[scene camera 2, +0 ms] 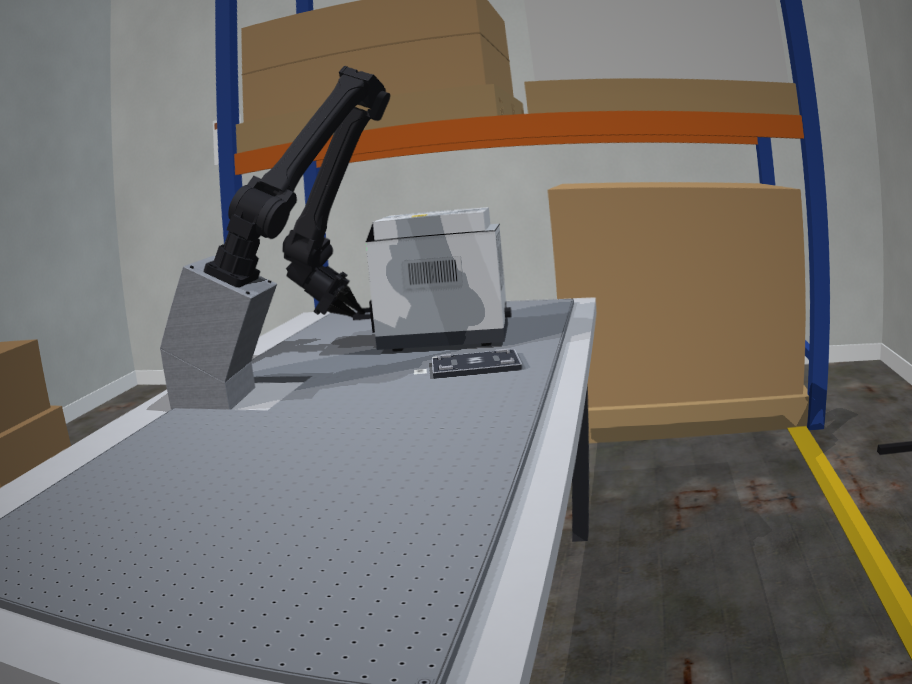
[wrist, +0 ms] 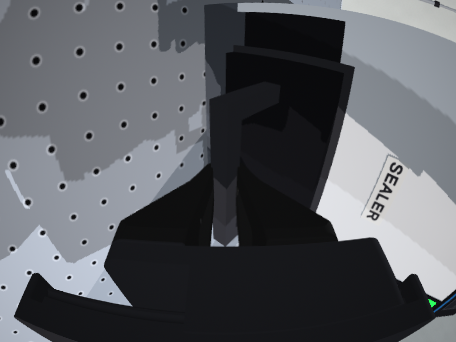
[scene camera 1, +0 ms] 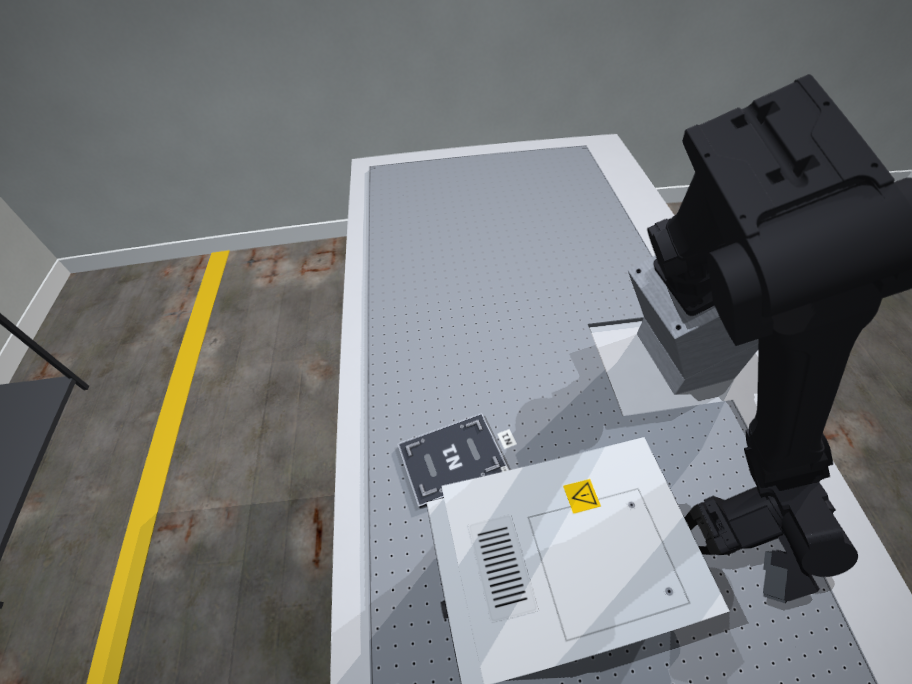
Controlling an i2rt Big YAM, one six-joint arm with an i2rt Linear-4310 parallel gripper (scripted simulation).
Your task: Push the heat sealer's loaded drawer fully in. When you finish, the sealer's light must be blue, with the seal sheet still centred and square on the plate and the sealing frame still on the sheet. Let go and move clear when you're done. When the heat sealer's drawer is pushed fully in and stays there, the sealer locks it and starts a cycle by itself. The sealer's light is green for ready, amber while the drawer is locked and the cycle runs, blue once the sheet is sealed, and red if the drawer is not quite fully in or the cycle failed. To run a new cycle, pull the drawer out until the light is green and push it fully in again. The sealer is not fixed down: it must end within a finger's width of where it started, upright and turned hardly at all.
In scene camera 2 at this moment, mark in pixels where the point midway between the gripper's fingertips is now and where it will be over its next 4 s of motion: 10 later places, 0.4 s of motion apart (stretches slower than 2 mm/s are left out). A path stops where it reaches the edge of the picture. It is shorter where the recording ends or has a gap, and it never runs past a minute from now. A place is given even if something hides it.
My gripper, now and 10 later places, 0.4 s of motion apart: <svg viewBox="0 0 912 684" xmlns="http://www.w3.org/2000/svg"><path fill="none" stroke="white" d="M362 316L363 316L365 316L366 316L364 316L360 314L353 308L347 305L341 300L336 296L335 295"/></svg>
